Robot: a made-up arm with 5 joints.
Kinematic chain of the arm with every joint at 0, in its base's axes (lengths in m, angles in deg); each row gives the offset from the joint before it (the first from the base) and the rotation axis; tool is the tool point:
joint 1: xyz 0 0 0.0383 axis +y
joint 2: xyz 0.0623 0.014 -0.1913 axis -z
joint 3: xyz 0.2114 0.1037 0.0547 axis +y
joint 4: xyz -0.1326 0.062 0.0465 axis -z
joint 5: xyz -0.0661 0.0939 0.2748 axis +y
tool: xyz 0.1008 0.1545 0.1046
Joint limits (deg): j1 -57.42..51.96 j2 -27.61..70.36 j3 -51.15..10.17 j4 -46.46..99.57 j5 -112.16..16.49
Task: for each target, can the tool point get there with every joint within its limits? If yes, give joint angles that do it. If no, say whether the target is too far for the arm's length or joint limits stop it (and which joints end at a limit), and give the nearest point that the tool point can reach.
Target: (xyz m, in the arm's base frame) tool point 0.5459 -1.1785 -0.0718
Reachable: no: too far | nearest point 0.4398 -0.3200 -0.0445 | short by 0.865 m
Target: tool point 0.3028 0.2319 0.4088
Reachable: yes | joints -19.62 56.93 -17.84 5.38 -1.23
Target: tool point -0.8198 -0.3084 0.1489
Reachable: no: joint limits stop it (at a limit: joint 2, joint 3, joint 4) | nearest point -0.4271 0.0149 0.0959 | short by 0.511 m
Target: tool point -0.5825 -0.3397 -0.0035
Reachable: no: joint limits stop it (at a limit: joint 2, joint 3, joint 4) | nearest point -0.4297 0.0147 0.0075 | short by 0.386 m
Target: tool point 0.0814 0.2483 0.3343
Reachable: yes | joints -19.78 23.54 -40.52 59.55 0.74
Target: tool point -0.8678 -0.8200 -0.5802
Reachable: no: too far | nearest point -0.3509 0.0148 -0.2118 | short by 1.049 m
